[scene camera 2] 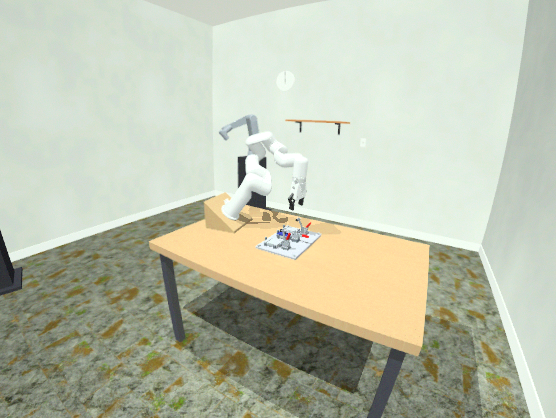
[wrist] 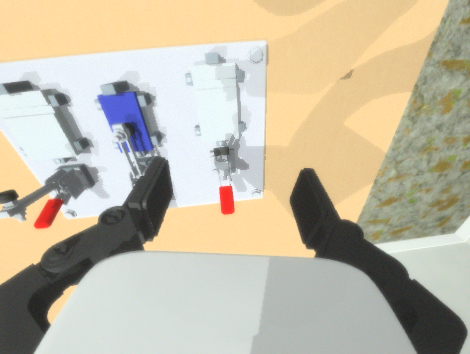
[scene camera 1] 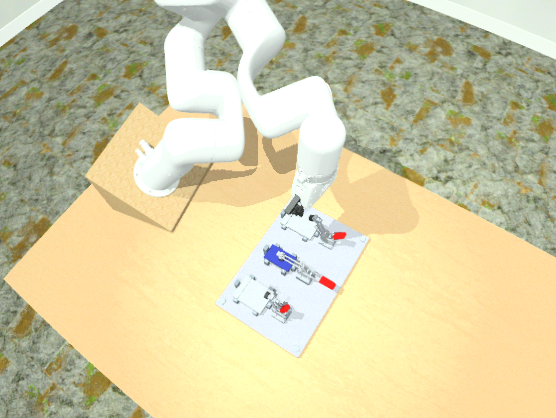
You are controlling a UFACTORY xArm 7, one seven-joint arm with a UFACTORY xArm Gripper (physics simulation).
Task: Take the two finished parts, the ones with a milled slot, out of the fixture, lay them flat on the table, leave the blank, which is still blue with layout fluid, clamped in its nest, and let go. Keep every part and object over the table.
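Frame: origin at the arm's base, x ahead, y left, z up, level; centimetres.
Seen in the pictures: gripper, fingertip midpoint: [scene camera 2: 296,207] [wrist: 234,179]; arm's base, origin of the base link: [scene camera 2: 230,212] [scene camera 1: 156,174].
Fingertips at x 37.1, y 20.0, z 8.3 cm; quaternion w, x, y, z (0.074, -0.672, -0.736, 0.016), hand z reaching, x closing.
Note:
Offsets run from my fingertips to a thing's top centre. "*": to the spot under its first point. Level surfaces: height alone.
The fixture plate {dx +5.9, dy -10.6, dz -15.2 cm} [scene camera 1: 300,336] [wrist: 172,75] lies on the table with three nests. A pale finished part {dx -1.8, dy -1.2, dz -13.6 cm} [scene camera 1: 300,226] [wrist: 217,102] sits in the nest at the robot's end; its clamp arm [scene camera 1: 320,226] is raised off it. Another pale finished part {dx +3.8, dy -22.4, dz -13.1 cm} [scene camera 1: 252,294] [wrist: 37,130] sits in the opposite end nest, its clamp arm [wrist: 32,199] also swung up. The blue blank {dx +1.7, dy -11.6, dz -12.6 cm} [scene camera 1: 274,256] [wrist: 117,107] is in the middle nest, with its clamp's arm down on it. My gripper [scene camera 1: 296,207] [scene camera 2: 296,204] [wrist: 234,179] is open and empty, above the robot's end of the fixture.
The clamps' red handles {dx +8.8, dy +1.4, dz -7.3 cm} [scene camera 1: 339,235] {dx +14.3, dy -8.6, dz -10.5 cm} [scene camera 1: 327,282] {* dx +13.1, dy -20.6, dz -6.2 cm} [scene camera 1: 285,309] stand along one side of the plate. The arm's wooden base block [scene camera 1: 135,145] [scene camera 2: 216,215] stands on the table {dz -16.6 cm} [scene camera 1: 425,300] [scene camera 2: 350,280]. The table's edge and the floor show at the right of the wrist view.

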